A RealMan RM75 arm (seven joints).
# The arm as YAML. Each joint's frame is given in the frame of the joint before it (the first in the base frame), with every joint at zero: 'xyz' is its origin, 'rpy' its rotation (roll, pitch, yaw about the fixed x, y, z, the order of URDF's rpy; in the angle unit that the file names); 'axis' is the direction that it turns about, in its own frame. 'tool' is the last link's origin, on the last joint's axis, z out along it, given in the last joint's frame.
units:
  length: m
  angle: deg
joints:
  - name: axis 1
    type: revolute
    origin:
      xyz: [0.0, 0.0, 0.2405]
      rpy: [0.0, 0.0, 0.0]
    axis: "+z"
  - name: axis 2
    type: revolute
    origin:
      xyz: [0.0, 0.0, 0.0]
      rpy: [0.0, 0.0, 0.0]
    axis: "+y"
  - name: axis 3
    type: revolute
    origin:
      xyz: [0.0, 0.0, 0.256]
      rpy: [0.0, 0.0, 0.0]
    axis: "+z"
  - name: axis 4
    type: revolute
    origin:
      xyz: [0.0, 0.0, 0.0]
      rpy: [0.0, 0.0, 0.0]
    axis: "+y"
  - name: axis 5
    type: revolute
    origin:
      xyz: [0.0, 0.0, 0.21]
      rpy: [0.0, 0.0, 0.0]
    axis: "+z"
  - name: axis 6
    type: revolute
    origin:
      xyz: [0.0, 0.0, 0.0]
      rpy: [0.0, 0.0, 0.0]
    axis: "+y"
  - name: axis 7
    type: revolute
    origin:
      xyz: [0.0, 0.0, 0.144]
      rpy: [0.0, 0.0, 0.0]
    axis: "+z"
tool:
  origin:
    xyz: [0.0, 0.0, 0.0]
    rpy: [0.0, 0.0, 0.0]
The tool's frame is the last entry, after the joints.
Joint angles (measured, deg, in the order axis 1, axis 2, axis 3, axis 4, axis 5, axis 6, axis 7), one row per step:
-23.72, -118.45, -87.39, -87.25, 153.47, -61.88, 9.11
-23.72, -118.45, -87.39, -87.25, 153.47, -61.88, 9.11
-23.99, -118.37, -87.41, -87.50, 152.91, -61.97, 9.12
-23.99, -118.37, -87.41, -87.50, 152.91, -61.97, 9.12
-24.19, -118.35, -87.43, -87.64, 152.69, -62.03, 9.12
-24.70, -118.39, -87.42, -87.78, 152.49, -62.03, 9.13
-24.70, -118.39, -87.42, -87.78, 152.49, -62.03, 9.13
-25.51, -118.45, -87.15, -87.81, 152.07, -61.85, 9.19
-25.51, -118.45, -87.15, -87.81, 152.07, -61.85, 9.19
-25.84, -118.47, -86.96, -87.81, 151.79, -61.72, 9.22
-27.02, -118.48, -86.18, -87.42, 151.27, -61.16, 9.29
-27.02, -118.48, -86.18, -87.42, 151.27, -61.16, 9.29
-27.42, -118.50, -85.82, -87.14, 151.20, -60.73, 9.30
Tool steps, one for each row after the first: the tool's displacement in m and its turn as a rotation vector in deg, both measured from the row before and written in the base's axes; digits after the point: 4 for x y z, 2 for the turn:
0.0000, 0.0000, 0.0000, 0.00, 0.00, 0.00
0.0034, 0.0004, 0.0003, -0.13, -0.47, -0.40
0.0000, 0.0000, 0.0000, 0.00, 0.00, 0.00
0.0021, 0.0004, 0.0002, -0.05, -0.20, -0.27
0.0045, 0.0012, -0.0002, -0.05, -0.24, -0.63
0.0000, 0.0000, 0.0000, 0.00, 0.00, 0.00
0.0070, 0.0015, -0.0017, -0.28, -0.37, -1.09
0.0000, 0.0000, 0.0000, 0.00, 0.00, 0.00
0.0032, 0.0004, -0.0011, -0.19, -0.23, -0.50
0.0087, 0.0018, -0.0043, -0.61, -0.25, -1.53
0.0000, 0.0000, 0.0000, 0.00, 0.00, 0.00
0.0026, 0.0008, -0.0019, -0.12, -0.03, -0.56

